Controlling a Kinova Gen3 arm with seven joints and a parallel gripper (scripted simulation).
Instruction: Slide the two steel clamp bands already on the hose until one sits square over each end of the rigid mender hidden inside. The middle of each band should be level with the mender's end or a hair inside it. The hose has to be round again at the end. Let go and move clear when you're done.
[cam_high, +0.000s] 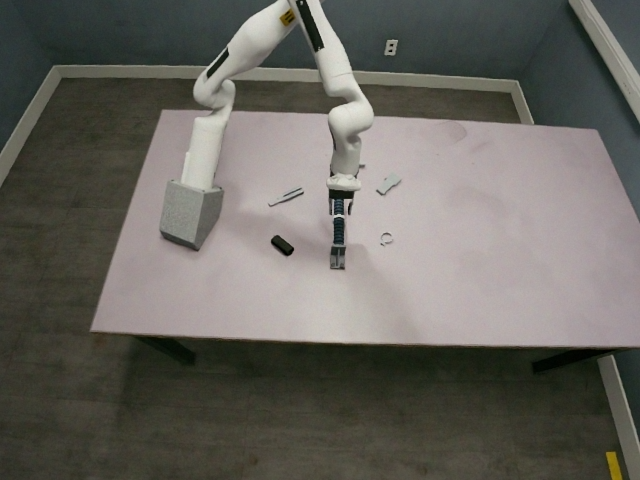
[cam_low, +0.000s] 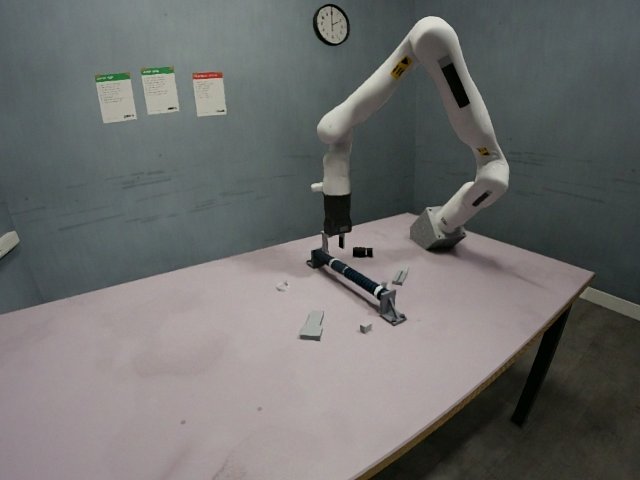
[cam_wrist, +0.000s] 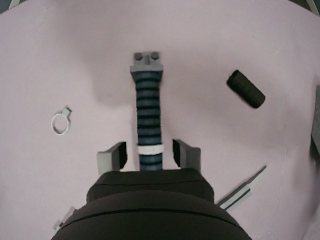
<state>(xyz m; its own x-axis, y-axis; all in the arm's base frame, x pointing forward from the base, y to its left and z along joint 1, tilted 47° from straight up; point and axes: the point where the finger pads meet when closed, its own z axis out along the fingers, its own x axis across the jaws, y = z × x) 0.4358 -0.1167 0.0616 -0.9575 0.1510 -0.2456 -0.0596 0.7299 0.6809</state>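
The grey block lies 27 cm to the left of my hand, 10 cm below it and 7 cm ahead of it.
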